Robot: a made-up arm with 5 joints.
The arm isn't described. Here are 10 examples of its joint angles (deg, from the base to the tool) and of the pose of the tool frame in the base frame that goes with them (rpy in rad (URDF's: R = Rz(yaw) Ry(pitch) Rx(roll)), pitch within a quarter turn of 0, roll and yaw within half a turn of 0; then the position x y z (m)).
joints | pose
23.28 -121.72 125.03 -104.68 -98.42 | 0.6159 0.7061 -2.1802 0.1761 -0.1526 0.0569
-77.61 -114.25 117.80 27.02 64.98 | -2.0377 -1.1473 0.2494 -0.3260 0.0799 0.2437
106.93 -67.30 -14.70 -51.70 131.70 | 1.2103 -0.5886 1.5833 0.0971 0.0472 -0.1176
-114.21 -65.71 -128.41 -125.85 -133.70 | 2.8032 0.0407 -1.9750 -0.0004 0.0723 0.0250
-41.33 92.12 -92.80 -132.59 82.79 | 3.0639 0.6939 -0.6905 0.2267 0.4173 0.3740
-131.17 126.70 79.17 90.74 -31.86 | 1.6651 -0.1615 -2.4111 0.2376 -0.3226 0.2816
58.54 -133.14 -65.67 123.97 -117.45 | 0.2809 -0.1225 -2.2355 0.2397 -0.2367 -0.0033
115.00 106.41 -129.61 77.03 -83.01 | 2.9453 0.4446 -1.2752 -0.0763 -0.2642 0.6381
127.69 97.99 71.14 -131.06 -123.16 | 2.4124 -0.3835 -0.8563 -0.2234 -0.0906 0.5035
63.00 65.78 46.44 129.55 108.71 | 2.1580 -1.1323 2.3839 -0.3859 0.3082 0.2138
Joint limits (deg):
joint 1: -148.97..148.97
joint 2: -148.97..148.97
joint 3: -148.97..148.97
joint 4: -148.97..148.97
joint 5: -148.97..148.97
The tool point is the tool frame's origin. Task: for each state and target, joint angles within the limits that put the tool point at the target. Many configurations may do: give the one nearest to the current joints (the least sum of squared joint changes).
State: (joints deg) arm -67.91 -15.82 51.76 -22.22 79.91
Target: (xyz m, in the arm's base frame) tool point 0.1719 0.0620 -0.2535
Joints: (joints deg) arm -96.77 -20.18 69.16 -60.46 62.88
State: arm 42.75 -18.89 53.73 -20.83 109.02
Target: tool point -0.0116 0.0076 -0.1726
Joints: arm 41.79 -33.76 48.59 -16.23 108.47
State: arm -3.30 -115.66 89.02 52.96 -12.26
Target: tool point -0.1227 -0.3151 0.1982
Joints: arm 20.40 -98.27 107.54 36.14 -1.49
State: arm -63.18 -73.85 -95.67 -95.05 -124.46
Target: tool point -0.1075 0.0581 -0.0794
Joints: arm -38.15 -73.63 -58.67 -132.85 -148.26
